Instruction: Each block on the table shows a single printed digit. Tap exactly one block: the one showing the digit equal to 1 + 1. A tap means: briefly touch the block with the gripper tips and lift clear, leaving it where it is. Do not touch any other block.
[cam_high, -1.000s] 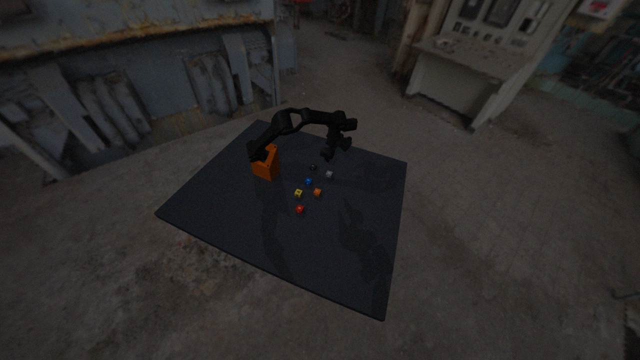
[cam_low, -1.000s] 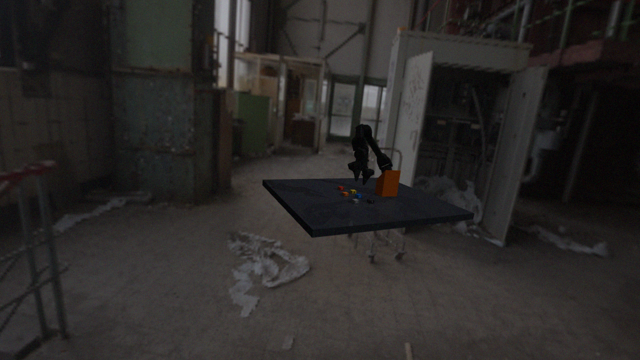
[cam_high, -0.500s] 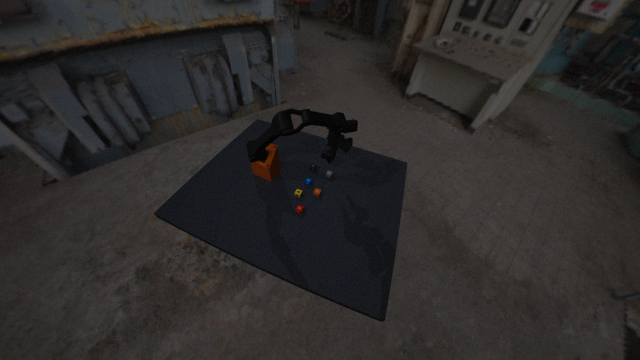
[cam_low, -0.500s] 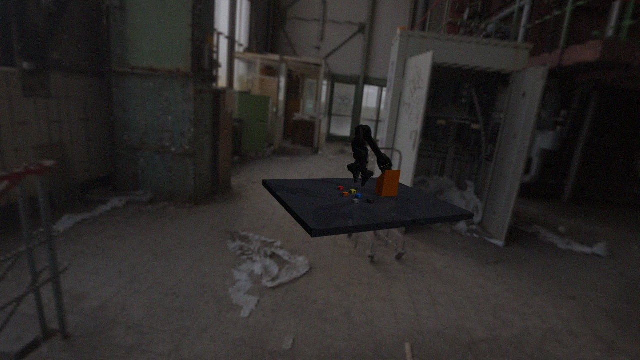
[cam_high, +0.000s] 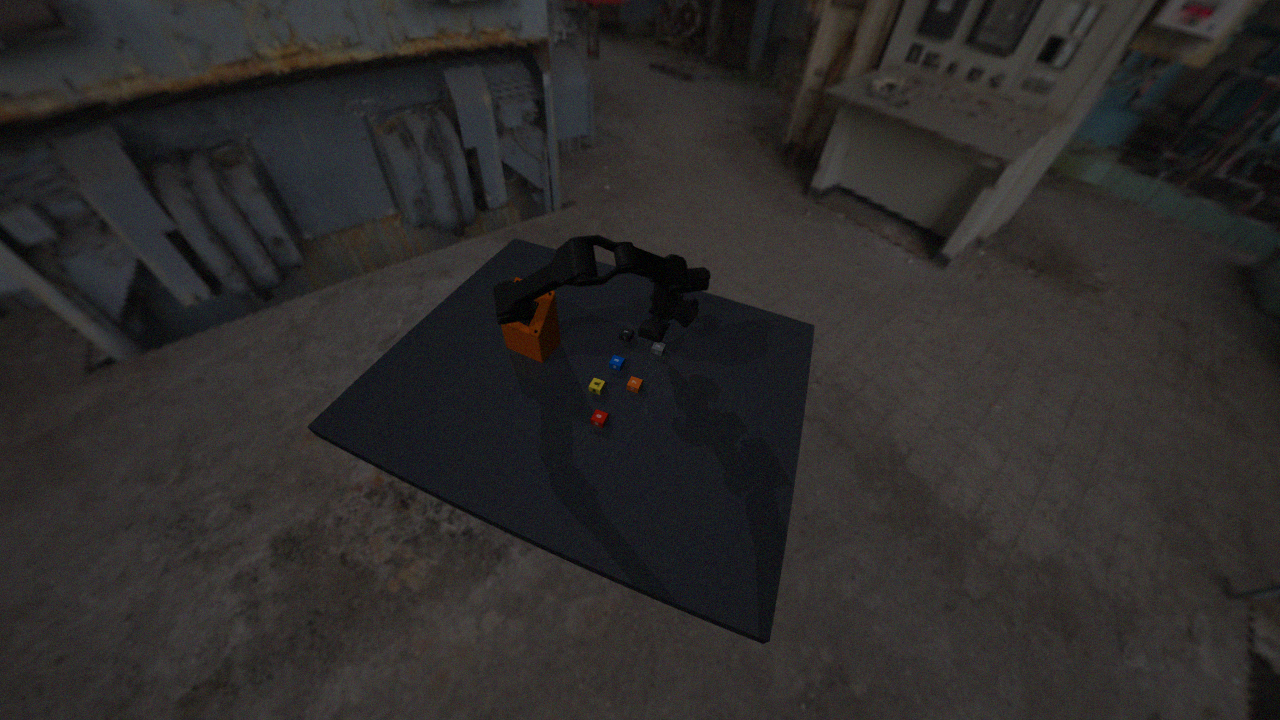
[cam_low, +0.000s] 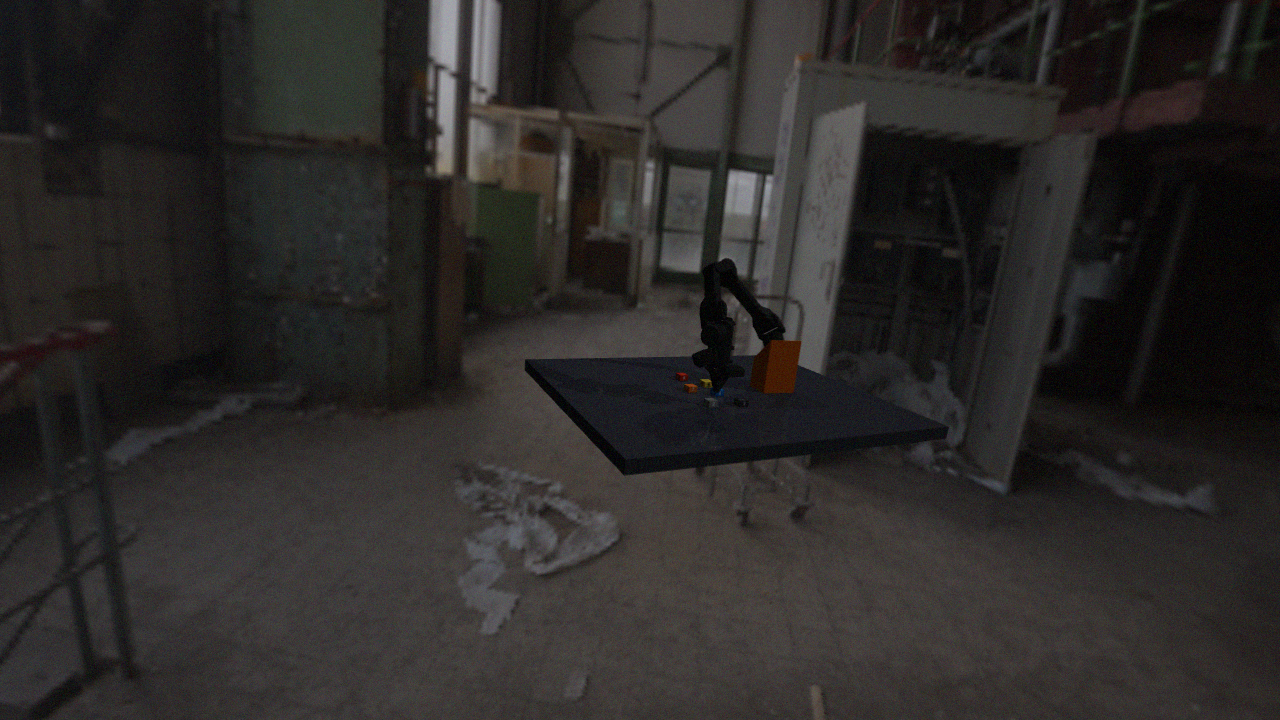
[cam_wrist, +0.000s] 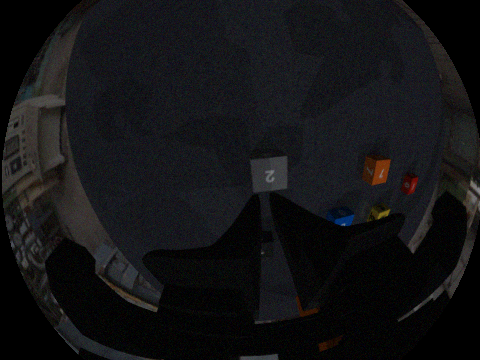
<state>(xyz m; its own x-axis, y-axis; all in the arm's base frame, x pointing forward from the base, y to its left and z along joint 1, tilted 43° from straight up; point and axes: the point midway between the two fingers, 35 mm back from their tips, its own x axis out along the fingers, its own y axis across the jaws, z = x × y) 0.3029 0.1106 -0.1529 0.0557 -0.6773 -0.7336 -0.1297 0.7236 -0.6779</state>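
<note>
My gripper tip is now 1 cm short of the grey block, 1 cm to the left of it and 4 cm above it. From my gripper tip the other things lie so: blue block: 6 cm behind, 12 cm to the right, 4 cm below; then black block: 9 cm behind, 1 cm to the right, 4 cm below; then orange block: 2 cm ahead, 16 cm to the right, 4 cm below.
</note>
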